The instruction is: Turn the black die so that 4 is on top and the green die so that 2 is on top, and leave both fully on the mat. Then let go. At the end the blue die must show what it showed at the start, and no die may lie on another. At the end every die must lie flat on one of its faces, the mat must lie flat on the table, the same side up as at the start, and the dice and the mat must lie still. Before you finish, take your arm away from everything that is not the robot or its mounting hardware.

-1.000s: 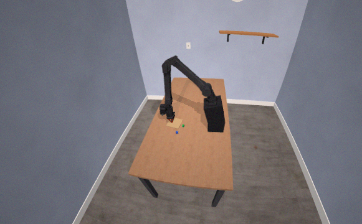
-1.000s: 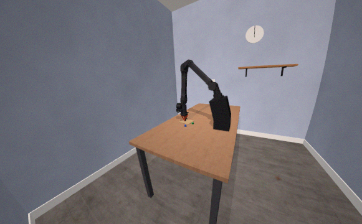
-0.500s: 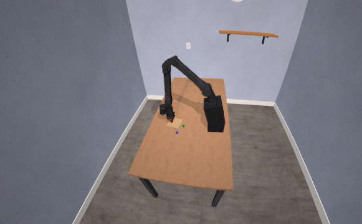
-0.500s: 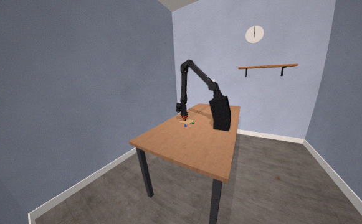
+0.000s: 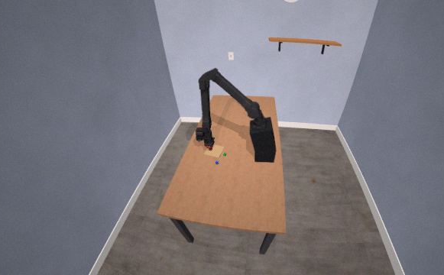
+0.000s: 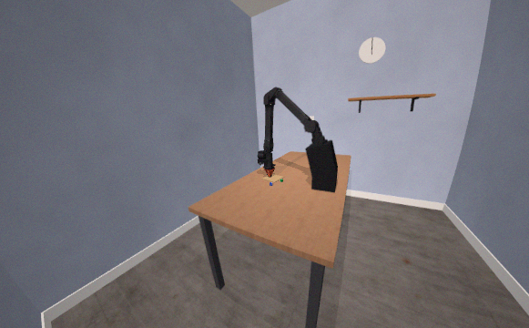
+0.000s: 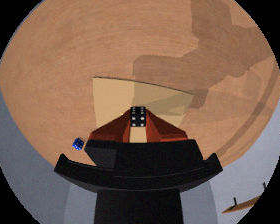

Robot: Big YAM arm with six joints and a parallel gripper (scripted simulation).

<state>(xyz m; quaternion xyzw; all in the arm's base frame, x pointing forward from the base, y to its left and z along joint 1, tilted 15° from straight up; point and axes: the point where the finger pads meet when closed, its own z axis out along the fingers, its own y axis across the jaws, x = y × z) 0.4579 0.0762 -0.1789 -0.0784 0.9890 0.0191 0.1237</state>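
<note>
Now: hand right at the black die. Also, from my hand: green die (130 mm behind, 20 mm to the left, 10 mm below); then blue die (110 mm behind, 120 mm to the left, 10 mm below); then tan mat (30 mm behind, 20 mm below).
</note>
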